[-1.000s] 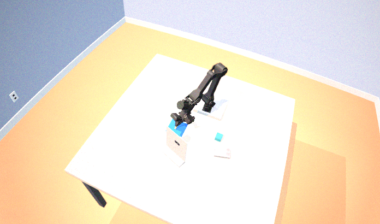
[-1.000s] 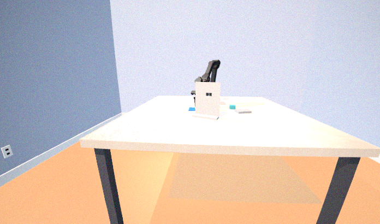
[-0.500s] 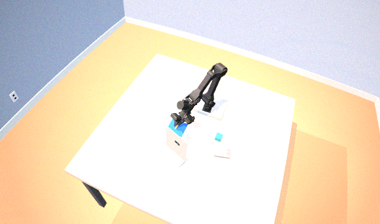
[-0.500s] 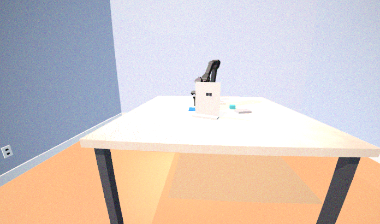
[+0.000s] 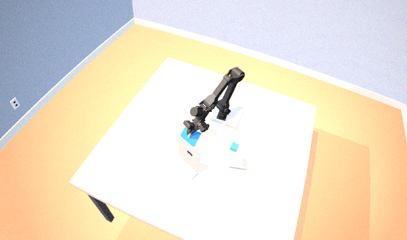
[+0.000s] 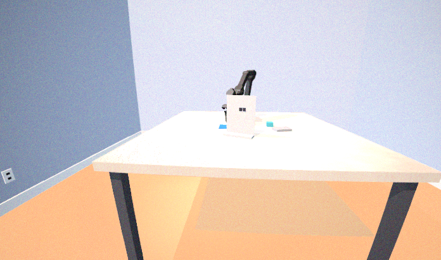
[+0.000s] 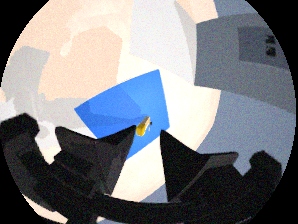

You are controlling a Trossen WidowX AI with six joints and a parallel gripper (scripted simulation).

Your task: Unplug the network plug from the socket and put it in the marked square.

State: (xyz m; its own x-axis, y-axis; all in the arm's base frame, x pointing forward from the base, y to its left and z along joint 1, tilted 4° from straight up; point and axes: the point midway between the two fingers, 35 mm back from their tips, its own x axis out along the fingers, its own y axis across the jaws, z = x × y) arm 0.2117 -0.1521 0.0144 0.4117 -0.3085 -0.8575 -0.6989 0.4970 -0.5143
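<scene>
Now: gripper tip 1 cm above the network plug. The rest, counted from my gripper tip: cyan cube: 30 cm to the left, 1 cm below, 1 cm behind; then white upright panel: 21 cm ahead, 8 cm above, 6 cm to the left; then blue marked square: 2 cm below.
</scene>
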